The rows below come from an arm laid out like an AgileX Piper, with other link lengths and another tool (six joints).
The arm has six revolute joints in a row. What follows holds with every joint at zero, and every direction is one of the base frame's. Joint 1 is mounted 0.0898 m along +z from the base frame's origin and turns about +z. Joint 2 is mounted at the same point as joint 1 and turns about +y. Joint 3 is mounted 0.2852 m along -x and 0.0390 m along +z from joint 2 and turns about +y. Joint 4 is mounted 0.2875 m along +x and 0.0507 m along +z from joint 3 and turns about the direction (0.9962, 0, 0.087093). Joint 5 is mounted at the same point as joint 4 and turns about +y. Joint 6 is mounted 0.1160 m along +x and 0.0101 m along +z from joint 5 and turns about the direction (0.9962, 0, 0.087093). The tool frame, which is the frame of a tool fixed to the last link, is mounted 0.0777 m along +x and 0.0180 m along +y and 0.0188 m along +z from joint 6; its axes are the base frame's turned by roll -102.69, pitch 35.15 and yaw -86.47 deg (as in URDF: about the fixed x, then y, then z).
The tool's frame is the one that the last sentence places.
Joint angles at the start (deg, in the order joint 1, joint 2, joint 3, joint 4, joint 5, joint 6):
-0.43 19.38 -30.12 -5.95 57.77 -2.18
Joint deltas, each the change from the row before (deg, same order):
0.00 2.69 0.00 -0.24 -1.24 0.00
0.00 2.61 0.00 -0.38 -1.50 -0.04
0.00 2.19 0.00 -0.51 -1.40 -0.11
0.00 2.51 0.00 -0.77 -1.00 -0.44
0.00 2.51 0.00 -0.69 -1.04 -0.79
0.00 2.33 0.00 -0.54 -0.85 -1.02
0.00 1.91 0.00 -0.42 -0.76 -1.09
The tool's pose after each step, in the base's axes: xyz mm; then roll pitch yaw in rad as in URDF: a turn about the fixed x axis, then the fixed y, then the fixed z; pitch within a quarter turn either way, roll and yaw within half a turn. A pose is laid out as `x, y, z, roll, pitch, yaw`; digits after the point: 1 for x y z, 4 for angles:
177.7, 0.1, 196.1, -2.7000, 0.3118, -2.0084
185.8, -0.7, 191.7, -2.7153, 0.2968, -2.0110
192.8, -1.7, 188.0, -2.7241, 0.2812, -2.0107
199.2, -3.4, 181.8, -2.7416, 0.2526, -2.0092
205.3, -4.8, 175.3, -2.7581, 0.2217, -2.0014
210.5, -5.8, 168.6, -2.7756, 0.1909, -1.9897
214.7, -6.4, 163.0, -2.7889, 0.1642, -1.9755

